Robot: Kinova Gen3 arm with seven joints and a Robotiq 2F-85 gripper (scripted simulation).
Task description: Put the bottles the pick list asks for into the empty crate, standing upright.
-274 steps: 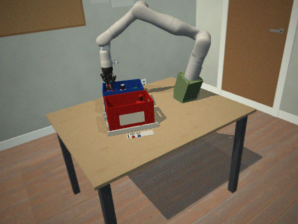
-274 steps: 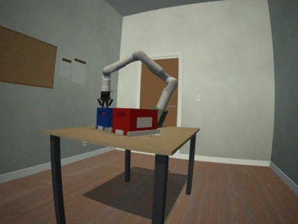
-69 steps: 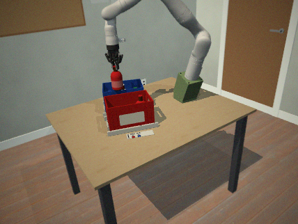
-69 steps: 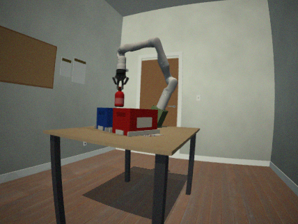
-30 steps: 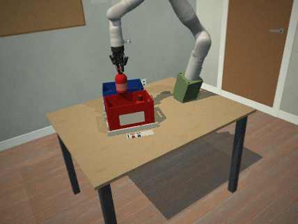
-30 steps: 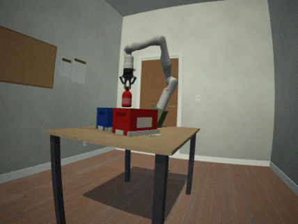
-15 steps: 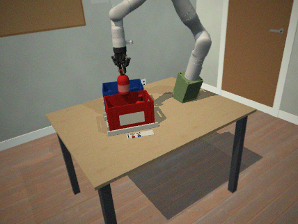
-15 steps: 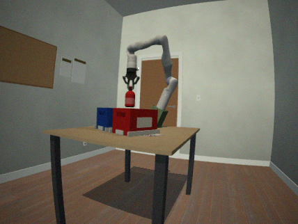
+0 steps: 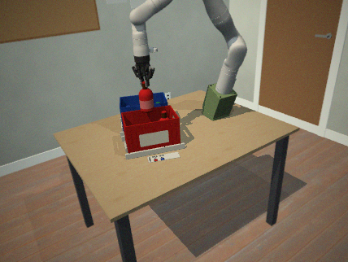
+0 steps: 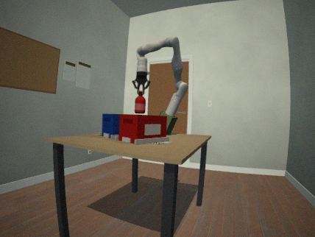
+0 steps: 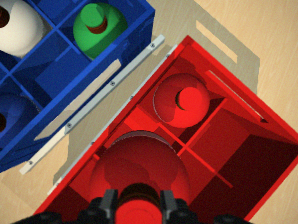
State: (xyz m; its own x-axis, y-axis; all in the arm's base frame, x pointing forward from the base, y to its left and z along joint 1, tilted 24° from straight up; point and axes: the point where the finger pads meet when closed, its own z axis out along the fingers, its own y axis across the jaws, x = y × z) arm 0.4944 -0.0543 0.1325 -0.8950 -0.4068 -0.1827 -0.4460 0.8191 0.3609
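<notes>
The red crate lies 10 mm ahead of my hand, 40 mm to the left of it and 250 mm below it. The rest, counted from my hand: blue crate (50 mm behind, 190 mm to the right, 250 mm below); green-label bottle (120 mm behind, 120 mm to the right, 250 mm below); blue-label bottle (50 mm ahead, 180 mm to the right, 250 mm below).
</notes>
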